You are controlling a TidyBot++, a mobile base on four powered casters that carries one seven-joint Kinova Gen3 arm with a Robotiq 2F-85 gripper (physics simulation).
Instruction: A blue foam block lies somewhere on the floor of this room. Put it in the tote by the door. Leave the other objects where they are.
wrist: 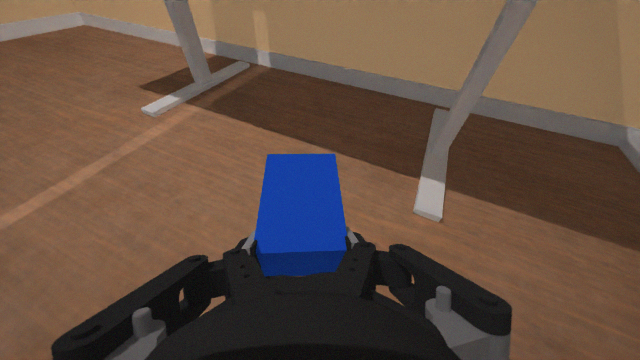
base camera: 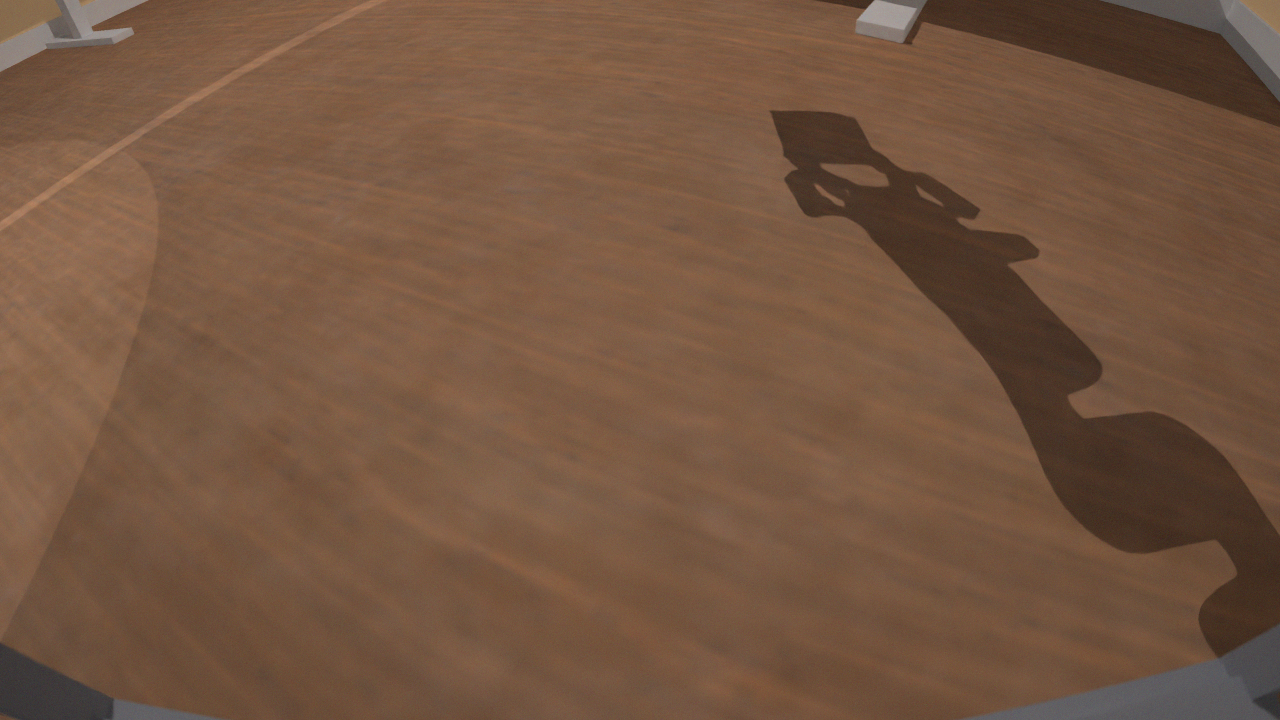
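Observation:
The blue foam block is between the fingers of my gripper in the wrist view, gripped on its left and right sides. My gripper is shut on the block and holds it above the brown wooden floor. In the base camera view the arm and the gripper do not show, but their shadow lies on the floor at the right. The tote by the door does not show in either view.
A white table leg stands on the floor ahead to the right. Another white leg stands to the left. Behind them a tan wall has a pale baseboard.

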